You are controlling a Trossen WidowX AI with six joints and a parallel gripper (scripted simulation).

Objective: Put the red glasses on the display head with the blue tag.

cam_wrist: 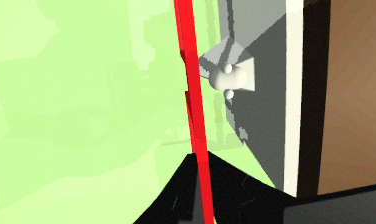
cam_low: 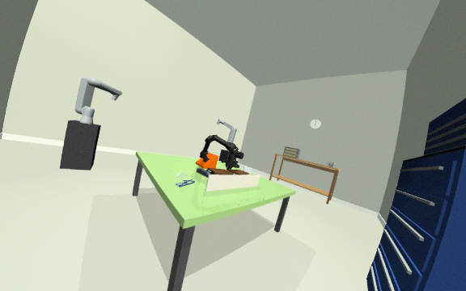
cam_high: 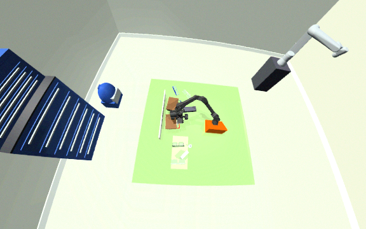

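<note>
Now: the display head 6 cm ahead of my gripper tip, 4 cm to the left of it and 1 cm below it. From my gripper tip the other things lie so: white peg (28 cm to the left, 15 cm behind, 4 cm below); long white panel (20 cm ahead, 6 cm to the right, 1 cm below); dark case (17 cm to the right, 12 cm behind, 5 cm below).
</note>
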